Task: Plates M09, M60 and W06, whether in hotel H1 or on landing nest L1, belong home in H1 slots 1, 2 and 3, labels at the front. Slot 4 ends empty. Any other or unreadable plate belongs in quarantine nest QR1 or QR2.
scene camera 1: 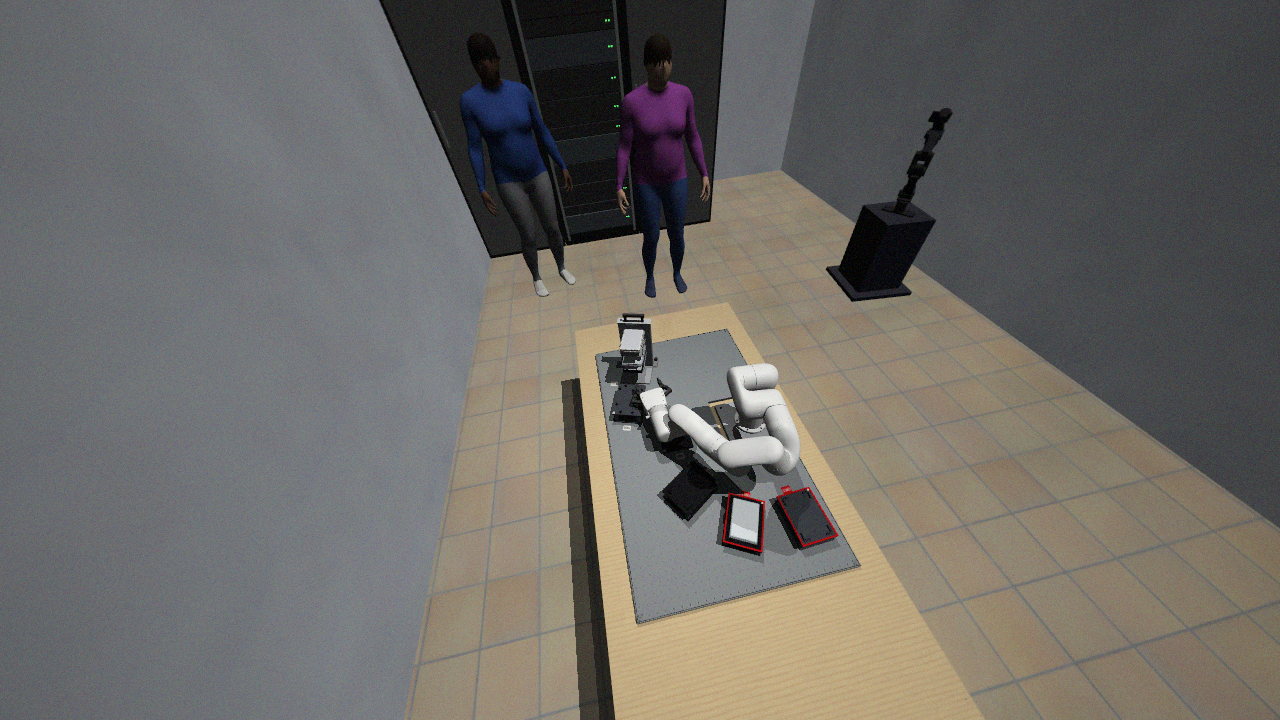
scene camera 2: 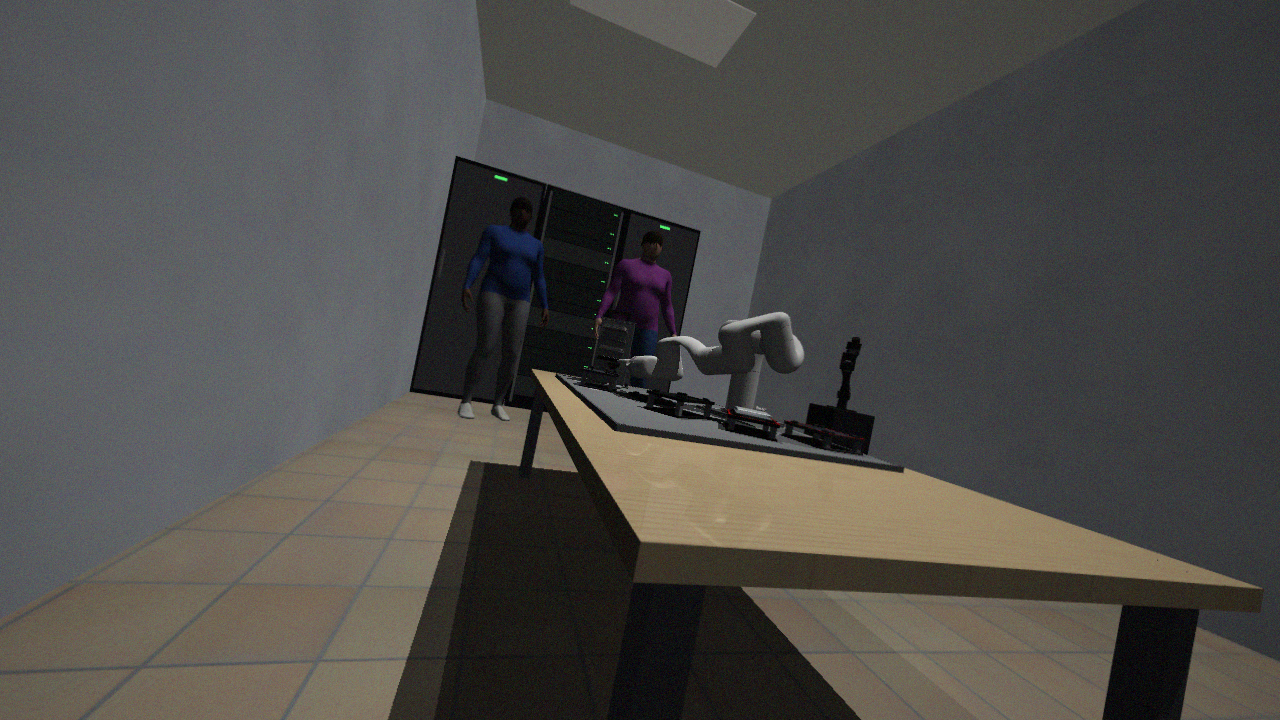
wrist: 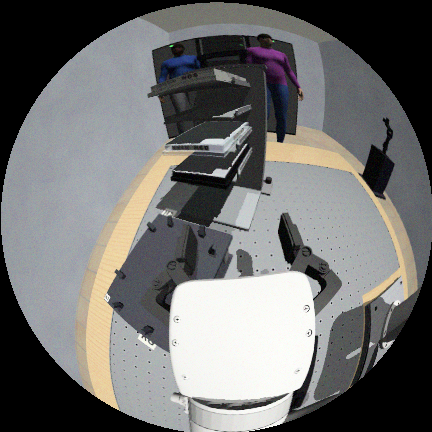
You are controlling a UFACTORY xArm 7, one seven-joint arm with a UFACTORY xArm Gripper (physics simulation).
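Places are measured from the arm's base along level axes (x right, y ahead, z up), in millimetres.
Pixels of known places: gripper, fingertip midpoint: (scene camera 1: pixel 647 382) (wrist: pixel 236 227); arm's base at its link origin: (scene camera 1: pixel 750 420).
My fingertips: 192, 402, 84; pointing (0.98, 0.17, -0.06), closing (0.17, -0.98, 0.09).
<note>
Ahead of a thing's pixels: the offset from my fingertips to its top centre, as dx, dy, dz. "spot": to the spot under its first point. Level surfaces: height alone.
Hotel H1 (scene camera 1: pixel 633 347) (scene camera 2: pixel 614 340) (wrist: pixel 257 125) stands at the board's far left. In the wrist view, a pale-edged plate @[+121, +44, +151] (wrist: pixel 200 82) with small, unclear lettering sits at the top. The shelf @[+131, +42, +94] (wrist: pixel 200 114) below looks bare. Lower are a white plate @[+121, +44, +66] (wrist: pixel 192 147) with dark marks on its edge and a black plate @[+121, +44, +23] (wrist: pixel 202 175). My gripper (scene camera 1: pixel 651 393) (wrist: pixel 236 227) is open and empty, low in front of the hotel; its left finger overlaps a dark pegged nest @[-52, +83, -17] (wrist: pixel 145 270) (scene camera 1: pixel 624 413). A red-rimmed nest @[spot: -621, -189, -53] (scene camera 1: pixel 725 535) bears a white plate @[-583, -262, -38] (scene camera 1: pixel 743 519); another red-rimmed nest @[-588, -463, -47] (scene camera 1: pixel 806 516) bears no plate.
A black nest @[-455, -108, -37] (scene camera 1: pixel 689 489) lies between the gripper and the red-rimmed nests. Another dark nest @[-205, -84, -75] (scene camera 1: pixel 677 442) is partly under the arm. The grey perforated board @[dz -92] (scene camera 1: pixel 680 573) (wrist: pixel 330 200) lies on the wooden table @[dz -105] (scene camera 1: pixel 760 653) (scene camera 2: pixel 850 510). Two people stand beyond the table.
</note>
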